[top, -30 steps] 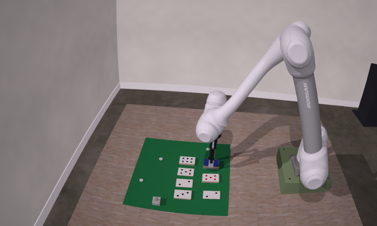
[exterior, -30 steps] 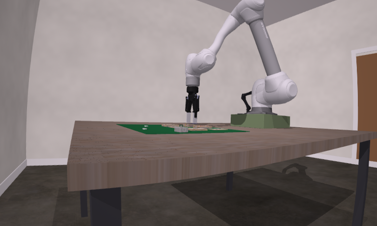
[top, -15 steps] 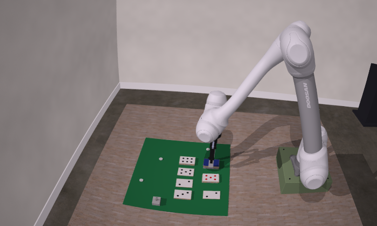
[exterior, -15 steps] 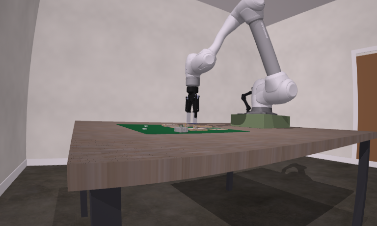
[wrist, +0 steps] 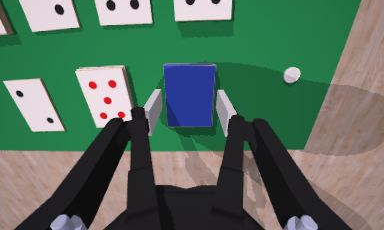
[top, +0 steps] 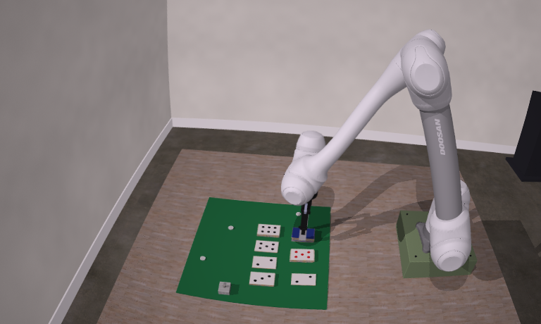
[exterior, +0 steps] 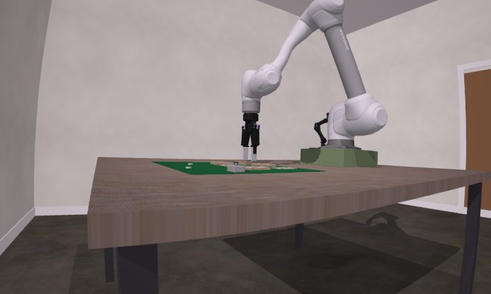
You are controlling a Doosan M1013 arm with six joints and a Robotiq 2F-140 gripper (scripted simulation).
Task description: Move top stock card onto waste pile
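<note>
Now: hand 25 cm to the right of the two-pip card, 5 cm above it and 1 cm past it. The rest, counted from my hand: green mat: 16 cm ahead, 8 cm to the left, 6 cm below; then grey block: 32 cm to the left, 27 cm ahead, 3 cm below.
</note>
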